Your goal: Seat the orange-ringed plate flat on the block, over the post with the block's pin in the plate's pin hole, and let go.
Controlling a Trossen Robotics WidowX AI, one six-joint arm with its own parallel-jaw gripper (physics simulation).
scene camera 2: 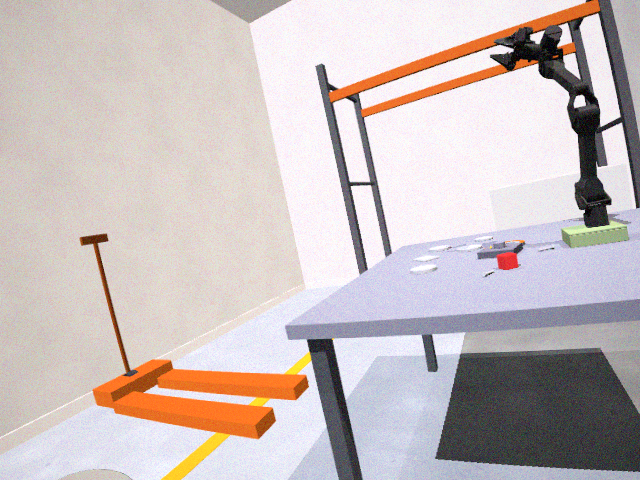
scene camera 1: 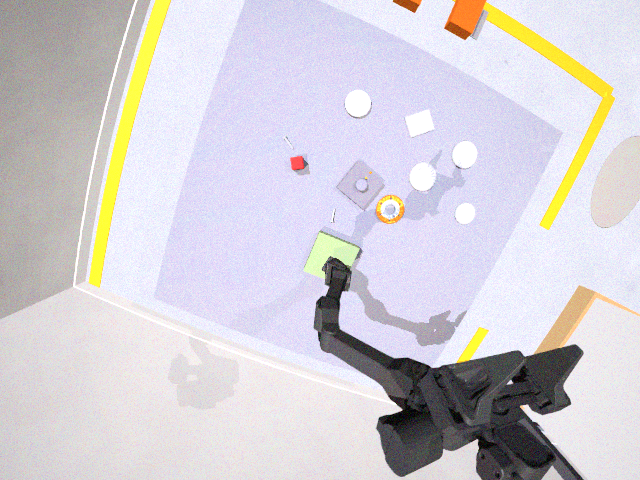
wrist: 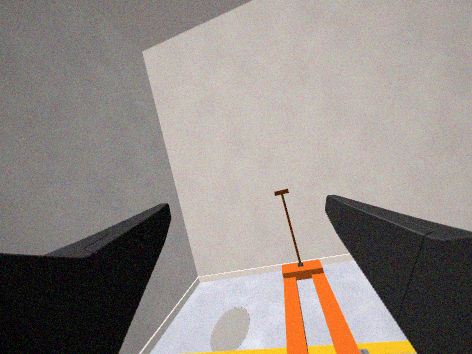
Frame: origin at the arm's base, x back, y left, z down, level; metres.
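Seen in the pictures: gripper, fingertip midpoint: [scene camera 2: 491, 48] [scene camera 1: 553, 351] [wrist: 248, 206]; arm's base, link origin: [scene camera 2: 597, 225] [scene camera 1: 332, 266].
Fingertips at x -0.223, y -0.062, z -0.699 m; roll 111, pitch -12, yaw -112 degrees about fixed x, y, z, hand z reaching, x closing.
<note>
Pixels of each thing's top centre, then the offset from my fingertips to it. "*": a spot on its surface instead. Level surfaces: height alone.
- orange-ringed plate, top centre: [scene camera 1: 390, 209] [scene camera 2: 509, 243] dy -0.011, dx -0.074, dz +0.735 m
- grey block, top centre: [scene camera 1: 361, 184] [scene camera 2: 498, 242] dy +0.138, dx -0.089, dz +0.703 m
- round post, surface spot: [scene camera 1: 361, 184] * dy +0.139, dx -0.090, dz +0.702 m
- red cube, top centre: [scene camera 2: 506, 254] [scene camera 1: 297, 162] dy +0.371, dx -0.034, dz +0.706 m
- white square, surface spot: [scene camera 1: 419, 123] * dy +0.073, dx -0.392, dz +0.740 m
- table, surface height: dz +0.745 m
The orange-ringed plate [scene camera 1: 378, 209] [scene camera 2: 519, 241] lies on the table beside the grey block [scene camera 1: 351, 193] [scene camera 2: 493, 253], apart from it in scene camera 1. In scene camera 2 it is partly hidden behind the block. The square block has a round post [scene camera 1: 361, 184] at its middle. Small yellow and orange marks show near the post; which one is the pin I cannot tell. The plate's pin hole is too small to make out. My gripper [scene camera 1: 550, 352] [scene camera 2: 492, 49] [wrist: 248, 206] is open and empty, high above the table and far from plate and block. Neither shows in the wrist view.
A red cube [scene camera 1: 297, 163] [scene camera 2: 507, 260], white discs [scene camera 1: 357, 103] [scene camera 2: 423, 269], a white square [scene camera 1: 419, 123] and thin light pieces [scene camera 1: 332, 215] lie around the block on the table [scene camera 1: 248, 206] [scene camera 2: 372, 294]. The arm stands on a green base [scene camera 1: 320, 250] [scene camera 2: 594, 236].
</note>
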